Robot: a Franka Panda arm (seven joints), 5 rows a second.
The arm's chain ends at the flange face. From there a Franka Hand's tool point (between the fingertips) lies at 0.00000 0.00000 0.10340 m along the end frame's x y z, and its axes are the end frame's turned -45 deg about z.
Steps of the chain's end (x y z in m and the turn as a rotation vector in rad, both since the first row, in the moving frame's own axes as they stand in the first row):
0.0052, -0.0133, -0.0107, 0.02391, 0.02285, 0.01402
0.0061, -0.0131, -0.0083, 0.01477, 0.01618, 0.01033
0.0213, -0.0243, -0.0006, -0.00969, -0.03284, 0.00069
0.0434, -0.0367, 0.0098, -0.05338, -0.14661, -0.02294
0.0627, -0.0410, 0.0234, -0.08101, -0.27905, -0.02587
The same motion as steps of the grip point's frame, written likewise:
0.0165, -0.0058, -0.0108, 0.00075, 0.03306, 0.01402
0.0158, -0.0048, -0.0083, -0.00100, 0.02188, 0.01033
0.0291, -0.0038, -0.0007, 0.01637, -0.03007, 0.00069
0.0420, -0.0019, 0.0085, 0.06592, -0.14141, -0.02294
0.0472, 0.0014, 0.0191, 0.14004, -0.25460, -0.02587

